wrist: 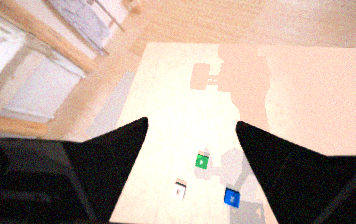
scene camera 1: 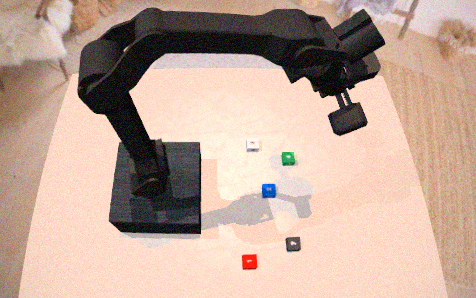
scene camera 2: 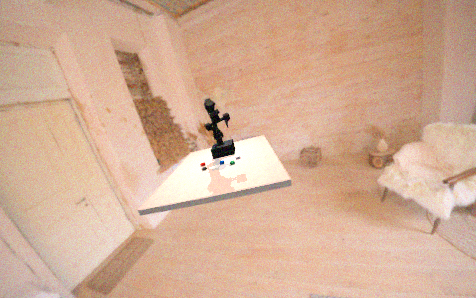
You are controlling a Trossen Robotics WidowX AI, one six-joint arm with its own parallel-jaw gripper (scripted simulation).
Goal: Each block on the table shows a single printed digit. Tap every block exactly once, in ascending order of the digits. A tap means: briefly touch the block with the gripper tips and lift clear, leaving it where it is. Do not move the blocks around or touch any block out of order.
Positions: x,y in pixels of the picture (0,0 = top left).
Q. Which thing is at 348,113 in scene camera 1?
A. The gripper.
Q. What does the gripper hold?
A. Nothing.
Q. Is the gripper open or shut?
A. Open.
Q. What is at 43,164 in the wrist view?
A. The gripper.
